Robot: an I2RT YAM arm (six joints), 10 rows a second.
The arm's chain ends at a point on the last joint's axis. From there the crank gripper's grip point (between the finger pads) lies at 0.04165 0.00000 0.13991 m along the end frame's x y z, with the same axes.
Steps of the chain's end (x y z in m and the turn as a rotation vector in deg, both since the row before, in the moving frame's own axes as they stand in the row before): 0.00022, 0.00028, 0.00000, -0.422, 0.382, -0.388; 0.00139, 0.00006, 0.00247, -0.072, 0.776, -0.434; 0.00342, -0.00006, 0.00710, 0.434, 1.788, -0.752; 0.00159, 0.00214, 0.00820, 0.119, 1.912, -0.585; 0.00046, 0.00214, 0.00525, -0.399, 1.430, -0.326
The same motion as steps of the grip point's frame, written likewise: 0.00115, 0.00102, -0.00028, -0.422, 0.382, -0.388; 0.00328, -0.00009, 0.00189, -0.072, 0.776, -0.434; 0.00775, -0.00169, 0.00573, 0.434, 1.788, -0.752; 0.00623, 0.00140, 0.00673, 0.119, 1.912, -0.585; 0.00394, 0.00286, 0.00416, -0.399, 1.430, -0.326
